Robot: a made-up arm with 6 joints. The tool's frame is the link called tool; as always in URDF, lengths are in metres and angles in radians. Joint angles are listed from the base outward. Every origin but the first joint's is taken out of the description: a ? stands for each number. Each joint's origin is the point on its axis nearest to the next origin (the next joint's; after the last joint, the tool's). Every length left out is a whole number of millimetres.
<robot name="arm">
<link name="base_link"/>
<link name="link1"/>
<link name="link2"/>
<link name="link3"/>
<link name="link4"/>
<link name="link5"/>
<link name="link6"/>
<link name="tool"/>
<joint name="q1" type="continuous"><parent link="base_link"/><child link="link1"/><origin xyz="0.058 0.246 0.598" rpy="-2.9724 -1.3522 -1.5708"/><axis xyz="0 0 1"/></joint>
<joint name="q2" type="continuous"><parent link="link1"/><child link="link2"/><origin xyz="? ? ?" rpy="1.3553 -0.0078 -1.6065"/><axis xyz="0 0 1"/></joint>
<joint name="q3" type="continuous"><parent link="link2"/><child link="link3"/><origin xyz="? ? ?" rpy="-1.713 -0.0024 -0.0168"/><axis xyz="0 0 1"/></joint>
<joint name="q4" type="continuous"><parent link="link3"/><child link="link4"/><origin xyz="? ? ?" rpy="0.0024 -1.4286 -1.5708"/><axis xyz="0 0 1"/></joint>
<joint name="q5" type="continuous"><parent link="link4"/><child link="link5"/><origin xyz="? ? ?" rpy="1.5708 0 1.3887"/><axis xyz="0 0 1"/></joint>
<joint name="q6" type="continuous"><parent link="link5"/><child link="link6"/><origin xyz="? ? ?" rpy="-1.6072 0.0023 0.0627"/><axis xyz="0 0 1"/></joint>
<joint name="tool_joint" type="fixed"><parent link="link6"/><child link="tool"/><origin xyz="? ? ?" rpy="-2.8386 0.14 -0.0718"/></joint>
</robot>
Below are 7 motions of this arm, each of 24 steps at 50 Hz.
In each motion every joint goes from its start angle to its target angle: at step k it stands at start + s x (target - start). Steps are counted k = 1, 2, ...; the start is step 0. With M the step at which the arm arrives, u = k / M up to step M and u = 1 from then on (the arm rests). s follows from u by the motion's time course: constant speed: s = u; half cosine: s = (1 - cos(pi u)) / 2; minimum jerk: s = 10 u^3 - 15 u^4 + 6 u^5.
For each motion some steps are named. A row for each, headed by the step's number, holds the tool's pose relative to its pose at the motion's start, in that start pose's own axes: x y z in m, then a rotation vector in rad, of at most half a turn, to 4 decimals.
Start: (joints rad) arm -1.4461 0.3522 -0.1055 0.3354 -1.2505 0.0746
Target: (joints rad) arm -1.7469 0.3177 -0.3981 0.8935 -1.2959 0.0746
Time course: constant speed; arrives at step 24
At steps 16, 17, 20, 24:
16: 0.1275 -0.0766 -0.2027 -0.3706 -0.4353 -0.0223
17: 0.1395 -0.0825 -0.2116 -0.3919 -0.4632 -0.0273
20: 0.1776 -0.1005 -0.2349 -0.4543 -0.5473 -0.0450
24: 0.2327 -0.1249 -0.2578 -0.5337 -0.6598 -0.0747

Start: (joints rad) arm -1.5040 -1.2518 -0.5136 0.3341 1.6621 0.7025
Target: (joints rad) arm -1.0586 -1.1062 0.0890 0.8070 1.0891 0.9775
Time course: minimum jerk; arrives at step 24
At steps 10, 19, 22, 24:
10: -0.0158 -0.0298 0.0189 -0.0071 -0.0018 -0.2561
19: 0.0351 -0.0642 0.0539 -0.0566 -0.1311 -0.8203
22: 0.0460 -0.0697 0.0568 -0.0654 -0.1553 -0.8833
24: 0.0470 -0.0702 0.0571 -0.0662 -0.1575 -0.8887

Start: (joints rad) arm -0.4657 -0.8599 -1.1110 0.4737 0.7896 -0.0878
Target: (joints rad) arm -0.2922 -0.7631 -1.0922 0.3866 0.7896 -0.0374
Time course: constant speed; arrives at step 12
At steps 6, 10, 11, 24:
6: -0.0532 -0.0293 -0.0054 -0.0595 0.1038 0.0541
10: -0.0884 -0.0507 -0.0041 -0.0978 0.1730 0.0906
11: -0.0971 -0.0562 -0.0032 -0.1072 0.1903 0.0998
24: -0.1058 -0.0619 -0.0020 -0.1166 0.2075 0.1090

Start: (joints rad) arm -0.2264 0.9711 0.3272 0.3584 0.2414 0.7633
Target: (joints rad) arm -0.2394 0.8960 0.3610 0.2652 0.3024 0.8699
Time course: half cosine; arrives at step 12
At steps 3, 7, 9, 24:
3: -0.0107 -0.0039 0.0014 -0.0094 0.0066 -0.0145
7: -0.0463 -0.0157 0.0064 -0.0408 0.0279 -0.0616
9: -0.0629 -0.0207 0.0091 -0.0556 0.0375 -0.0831
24: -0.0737 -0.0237 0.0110 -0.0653 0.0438 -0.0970

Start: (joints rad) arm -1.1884 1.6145 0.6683 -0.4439 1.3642 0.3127
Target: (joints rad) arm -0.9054 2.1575 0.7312 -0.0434 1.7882 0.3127
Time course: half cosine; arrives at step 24
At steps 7, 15, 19, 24:
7: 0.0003 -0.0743 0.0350 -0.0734 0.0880 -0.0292
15: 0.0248 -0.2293 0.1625 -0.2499 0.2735 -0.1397
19: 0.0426 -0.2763 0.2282 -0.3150 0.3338 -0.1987
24: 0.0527 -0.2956 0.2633 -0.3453 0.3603 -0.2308

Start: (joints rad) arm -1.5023 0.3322 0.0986 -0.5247 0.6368 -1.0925
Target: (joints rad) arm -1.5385 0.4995 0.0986 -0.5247 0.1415 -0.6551
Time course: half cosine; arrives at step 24
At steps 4, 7, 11, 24:
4: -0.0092 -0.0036 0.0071 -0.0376 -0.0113 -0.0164
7: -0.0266 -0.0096 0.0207 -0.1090 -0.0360 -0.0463
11: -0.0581 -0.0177 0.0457 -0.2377 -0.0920 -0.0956
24: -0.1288 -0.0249 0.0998 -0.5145 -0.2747 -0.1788

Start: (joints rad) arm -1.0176 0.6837 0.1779 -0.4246 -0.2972 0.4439
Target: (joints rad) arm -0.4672 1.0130 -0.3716 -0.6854 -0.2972 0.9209
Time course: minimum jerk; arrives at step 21
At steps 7, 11, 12, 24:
7: -0.0132 -0.0601 0.0012 0.0987 -0.0136 0.0513
11: -0.0177 -0.1476 -0.0346 0.2853 -0.0479 0.1109
12: -0.0162 -0.1666 -0.0519 0.3393 -0.0591 0.1213
24: -0.0027 -0.2151 -0.1574 0.5857 -0.1141 0.1378

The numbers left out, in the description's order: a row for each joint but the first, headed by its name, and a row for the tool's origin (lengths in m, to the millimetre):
q2: -0.019 -0.124 0
q3: -0.214 -0.401 0
q4: -0.026 0.319 0
q5: 0.5 -0.295 0
q6: 0.088 0.167 0
tool: -0.028 0.135 0

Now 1 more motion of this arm.
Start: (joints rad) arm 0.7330 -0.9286 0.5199 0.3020 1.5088 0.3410
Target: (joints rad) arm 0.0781 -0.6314 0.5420 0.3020 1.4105 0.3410
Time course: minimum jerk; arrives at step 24
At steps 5, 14, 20, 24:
5: 0.0076 0.0023 0.0064 -0.0137 -0.0210 0.0371
14: 0.0789 0.0488 0.0794 -0.1128 -0.2398 0.3712
20: 0.1104 0.0925 0.1284 -0.1447 -0.3729 0.5436
24: 0.1135 0.0983 0.1345 -0.1473 -0.3887 0.5630

